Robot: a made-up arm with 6 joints.
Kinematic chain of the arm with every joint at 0, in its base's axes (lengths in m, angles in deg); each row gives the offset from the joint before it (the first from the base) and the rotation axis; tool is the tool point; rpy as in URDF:
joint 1: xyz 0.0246 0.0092 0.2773 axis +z
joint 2: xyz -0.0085 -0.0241 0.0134 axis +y
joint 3: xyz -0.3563 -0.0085 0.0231 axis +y
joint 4: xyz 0.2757 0.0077 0.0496 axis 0.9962 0 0.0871
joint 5: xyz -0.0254 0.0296 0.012 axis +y
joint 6: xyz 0.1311 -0.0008 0.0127 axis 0.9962 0 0.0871
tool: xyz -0.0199 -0.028 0.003 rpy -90 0 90
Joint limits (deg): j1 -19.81..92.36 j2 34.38..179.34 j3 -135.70..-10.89 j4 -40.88..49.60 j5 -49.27..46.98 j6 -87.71..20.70
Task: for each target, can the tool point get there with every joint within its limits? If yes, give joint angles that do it. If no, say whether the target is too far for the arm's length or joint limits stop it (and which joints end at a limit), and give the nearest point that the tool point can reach.
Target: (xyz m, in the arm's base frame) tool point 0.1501 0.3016 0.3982
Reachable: yes | joints 61.12 96.60 -33.51 -28.07 -24.79 -57.70
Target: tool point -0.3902 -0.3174 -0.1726
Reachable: no: joint limits stop it (at a limit: joint 1, joint 2, joint 4) | nearest point 0.0522 -0.0959 0.0689 | short by 0.551 m
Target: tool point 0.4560 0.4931 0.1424
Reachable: yes | joints 49.11 167.03 -113.14 -3.57 -16.98 -42.15
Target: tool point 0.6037 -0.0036 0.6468
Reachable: yes | joints 2.84 126.99 -120.07 14.63 -26.36 -10.14
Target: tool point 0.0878 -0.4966 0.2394
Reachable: no: joint limits stop it (at a limit: joint 1, joint 4, joint 5) | nearest point 0.2060 -0.1683 0.2394 | short by 0.349 m
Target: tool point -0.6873 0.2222 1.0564
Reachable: no: too far | nearest point -0.4446 0.1466 0.8240 | short by 0.344 m
